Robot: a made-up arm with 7 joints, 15 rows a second.
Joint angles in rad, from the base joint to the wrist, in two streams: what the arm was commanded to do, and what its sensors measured. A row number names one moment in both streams.
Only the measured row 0 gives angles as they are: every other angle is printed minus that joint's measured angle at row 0.
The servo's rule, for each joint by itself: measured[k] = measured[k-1] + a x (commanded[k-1-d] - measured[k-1]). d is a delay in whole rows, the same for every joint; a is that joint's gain. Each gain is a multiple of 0.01, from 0.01 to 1. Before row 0 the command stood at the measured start. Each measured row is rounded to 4 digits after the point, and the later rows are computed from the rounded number. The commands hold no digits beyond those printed.
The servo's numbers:
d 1
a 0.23 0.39 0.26 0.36 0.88 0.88 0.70
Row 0, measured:
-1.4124 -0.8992 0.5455 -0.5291 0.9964 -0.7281 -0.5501
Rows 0 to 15, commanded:
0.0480 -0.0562 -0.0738 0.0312 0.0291 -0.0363 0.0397
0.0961 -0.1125 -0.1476 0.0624 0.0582 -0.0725 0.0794
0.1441 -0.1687 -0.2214 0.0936 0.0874 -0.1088 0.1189
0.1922 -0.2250 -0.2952 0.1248 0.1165 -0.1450 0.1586
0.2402 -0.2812 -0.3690 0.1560 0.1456 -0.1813 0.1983
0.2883 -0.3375 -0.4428 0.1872 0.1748 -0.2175 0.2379
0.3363 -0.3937 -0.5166 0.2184 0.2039 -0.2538 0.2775
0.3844 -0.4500 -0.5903 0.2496 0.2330 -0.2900 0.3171
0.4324 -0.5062 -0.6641 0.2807 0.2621 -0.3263 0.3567
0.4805 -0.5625 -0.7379 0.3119 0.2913 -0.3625 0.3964
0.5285 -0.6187 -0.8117 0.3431 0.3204 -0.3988 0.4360
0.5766 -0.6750 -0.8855 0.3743 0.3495 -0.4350 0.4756
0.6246 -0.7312 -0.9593 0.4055 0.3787 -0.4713 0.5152
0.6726 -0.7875 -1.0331 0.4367 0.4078 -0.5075 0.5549
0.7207 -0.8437 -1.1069 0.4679 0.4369 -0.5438 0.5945
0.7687 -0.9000 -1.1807 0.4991 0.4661 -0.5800 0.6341
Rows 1 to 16, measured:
0.0000 0.0000 0.0000 0.0000 0.0000 0.0000 0.0000
0.0110 -0.0219 -0.0192 0.0112 0.0256 -0.0319 0.0278
0.0306 -0.0572 -0.0526 0.0296 0.0543 -0.0676 0.0639
0.0567 -0.1007 -0.0965 0.0526 0.0834 -0.1039 0.1024
0.0879 -0.1492 -0.1482 0.0786 0.1125 -0.1401 0.1417
0.1229 -0.2007 -0.2056 0.1065 0.1416 -0.1764 0.1813
0.1609 -0.2541 -0.2673 0.1356 0.1708 -0.2126 0.2209
0.2012 -0.3085 -0.3321 0.1654 0.1999 -0.2489 0.2605
0.2433 -0.3637 -0.3992 0.1957 0.2290 -0.2851 0.3001
0.2868 -0.4193 -0.4681 0.2263 0.2581 -0.3214 0.3397
0.3314 -0.4751 -0.5382 0.2571 0.2873 -0.3576 0.3794
0.3767 -0.5311 -0.6093 0.2881 0.3164 -0.3939 0.4190
0.4227 -0.5872 -0.6811 0.3191 0.3455 -0.4301 0.4586
0.4691 -0.6434 -0.7534 0.3502 0.3747 -0.4664 0.4982
0.5159 -0.6996 -0.8261 0.3813 0.4038 -0.5026 0.5379
0.5630 -0.7558 -0.8991 0.4125 0.4329 -0.5389 0.5775

